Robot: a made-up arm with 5 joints.
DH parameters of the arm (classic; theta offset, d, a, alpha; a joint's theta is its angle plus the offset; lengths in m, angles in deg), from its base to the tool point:
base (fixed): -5.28 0 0.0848 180
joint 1: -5.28 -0.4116 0.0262 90
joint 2: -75.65 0 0.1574 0
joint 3: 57.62 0 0.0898 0
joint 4: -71.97 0.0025 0.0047 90
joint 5: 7.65 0 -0.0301 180
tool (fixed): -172.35 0.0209 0 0
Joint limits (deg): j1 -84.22..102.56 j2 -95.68..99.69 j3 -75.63..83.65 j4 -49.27..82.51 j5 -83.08..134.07
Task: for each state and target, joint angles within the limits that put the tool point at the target. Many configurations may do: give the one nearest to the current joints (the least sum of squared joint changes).
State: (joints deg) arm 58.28 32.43 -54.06 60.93 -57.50
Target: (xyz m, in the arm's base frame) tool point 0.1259 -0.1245 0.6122
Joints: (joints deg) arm 79.08 3.35 -47.45 76.79 -40.01
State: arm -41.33 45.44 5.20 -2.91 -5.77
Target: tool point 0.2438 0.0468 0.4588
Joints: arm -18.94 18.77 37.21 9.94 -2.71
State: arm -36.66 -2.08 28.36 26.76 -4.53
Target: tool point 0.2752 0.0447 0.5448
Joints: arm -15.89 11.74 -7.11 7.68 0.45
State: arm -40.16 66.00 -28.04 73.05 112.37
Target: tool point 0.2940 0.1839 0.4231
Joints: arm -47.14 58.40 -32.77 71.58 113.61
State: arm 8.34 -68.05 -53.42 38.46 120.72
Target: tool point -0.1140 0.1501 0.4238
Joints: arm 42.46 -95.68 -71.38 33.63 130.84
